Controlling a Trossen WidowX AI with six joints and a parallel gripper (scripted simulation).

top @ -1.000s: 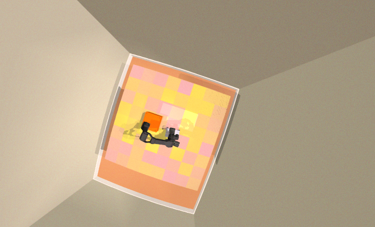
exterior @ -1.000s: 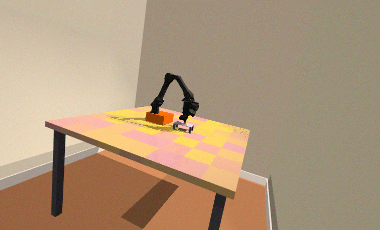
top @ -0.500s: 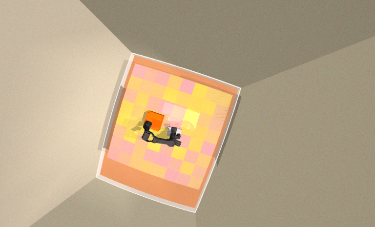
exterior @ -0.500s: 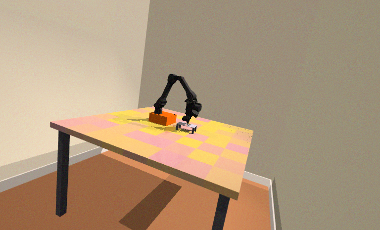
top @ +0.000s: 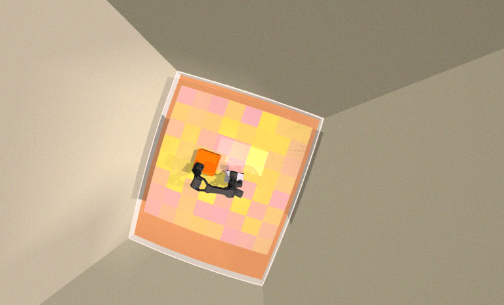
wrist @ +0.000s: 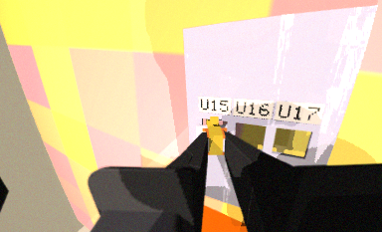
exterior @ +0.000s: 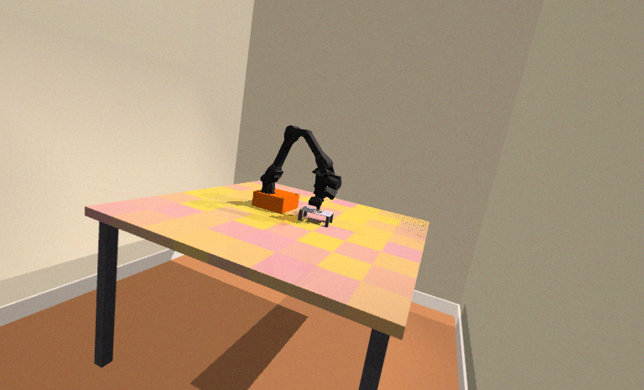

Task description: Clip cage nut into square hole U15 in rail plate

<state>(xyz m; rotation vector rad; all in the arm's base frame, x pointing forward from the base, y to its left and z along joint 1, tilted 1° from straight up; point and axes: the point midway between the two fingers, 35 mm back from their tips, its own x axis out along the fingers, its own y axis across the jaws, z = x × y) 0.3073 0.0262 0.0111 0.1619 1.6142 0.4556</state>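
My gripper tip is 1 cm above the cage nut.
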